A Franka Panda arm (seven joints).
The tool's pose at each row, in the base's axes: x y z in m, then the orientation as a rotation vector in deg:
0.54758 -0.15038 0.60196 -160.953 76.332 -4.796
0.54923 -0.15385 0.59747 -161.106 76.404 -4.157
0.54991 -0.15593 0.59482 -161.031 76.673 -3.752
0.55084 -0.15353 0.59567 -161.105 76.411 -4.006
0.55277 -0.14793 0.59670 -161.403 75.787 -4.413
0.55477 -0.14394 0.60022 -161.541 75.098 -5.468
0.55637 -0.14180 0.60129 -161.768 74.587 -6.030
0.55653 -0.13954 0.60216 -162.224 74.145 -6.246
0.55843 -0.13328 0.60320 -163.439 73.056 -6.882
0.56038 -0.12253 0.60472 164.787 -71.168 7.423
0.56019 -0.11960 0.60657 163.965 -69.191 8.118
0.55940 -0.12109 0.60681 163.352 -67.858 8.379
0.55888 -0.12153 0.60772 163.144 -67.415 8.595
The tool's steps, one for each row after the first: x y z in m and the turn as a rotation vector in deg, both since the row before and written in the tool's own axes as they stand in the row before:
0.00357 0.00115 0.00457 -0.315 -0.308 0.002
0.00196 0.00091 0.00267 -0.149 -0.215 0.180
-0.00126 -0.00227 -0.00078 0.109 0.127 -0.174
-0.00309 -0.00508 -0.00089 0.107 0.232 -0.448
-0.00168 -0.00425 -0.00338 0.421 0.547 -0.445
-0.00056 -0.00266 -0.00095 0.152 0.322 -0.365
-0.00157 -0.00164 -0.00086 -0.150 0.210 -0.390
-0.00344 -0.00559 -0.00093 -0.431 0.614 -0.985
-0.00661 -0.00869 -0.00156 -0.905 0.758 -1.498
-0.00211 -0.00192 -0.00197 -1.146 1.029 -1.017
0.00054 0.00160 -0.00020 -0.873 0.597 -0.685
0.00004 0.00069 -0.00090 -0.255 0.275 -0.226

